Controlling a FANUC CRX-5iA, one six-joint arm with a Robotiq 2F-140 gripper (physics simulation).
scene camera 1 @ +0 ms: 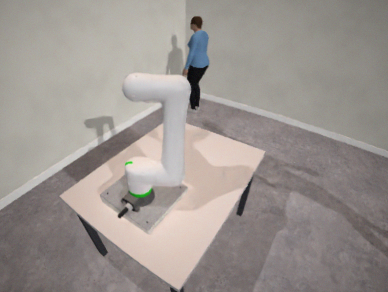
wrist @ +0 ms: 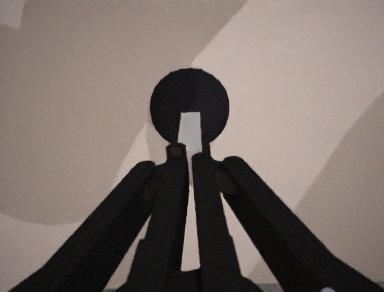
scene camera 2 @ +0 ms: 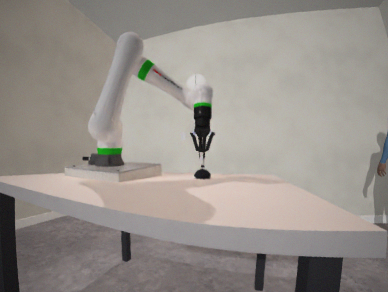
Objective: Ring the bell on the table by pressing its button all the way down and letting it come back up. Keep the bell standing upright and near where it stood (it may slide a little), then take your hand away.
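Pixels of known places: gripper, between the fingertips: [wrist: 191,127] [scene camera 2: 201,165]; arm's base, origin of its link: [scene camera 1: 141,195] [scene camera 2: 109,165].
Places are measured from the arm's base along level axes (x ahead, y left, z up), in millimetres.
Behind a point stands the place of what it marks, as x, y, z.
Note:
The bell, a black dome [scene camera 2: 202,174] @[483, 86, -33] [wrist: 190,90] @[472, 96, -19], stands upright on the table. It shows as a round black disc in the wrist view. My gripper [scene camera 2: 202,159] @[474, 119, 11] [wrist: 191,127] @[474, 119, 11] is shut with nothing between its fingers. It points straight down, with its narrow fingertips directly over the top of the bell and very close to it. Whether the tips touch the button cannot be told. In the wrist view the light fingertip part covers the lower middle of the disc, and the button does not show clearly. In scene camera 1 the arm hides the bell and the gripper.
The white arm [scene camera 1: 175,130] @[106, -171, 418] [scene camera 2: 107,95] @[137, -193, 295] rises from a grey base plate [scene camera 1: 155,215] @[-58, -140, -11] [scene camera 2: 142,171] @[215, -15, -22] on the pale table [scene camera 1: 170,255] @[-183, -313, -56] [scene camera 2: 250,200] @[675, -310, -56]. A person in a blue top [scene camera 1: 198,50] stands on the floor beyond the table, near the wall corner, and partly shows at scene camera 2's right edge.

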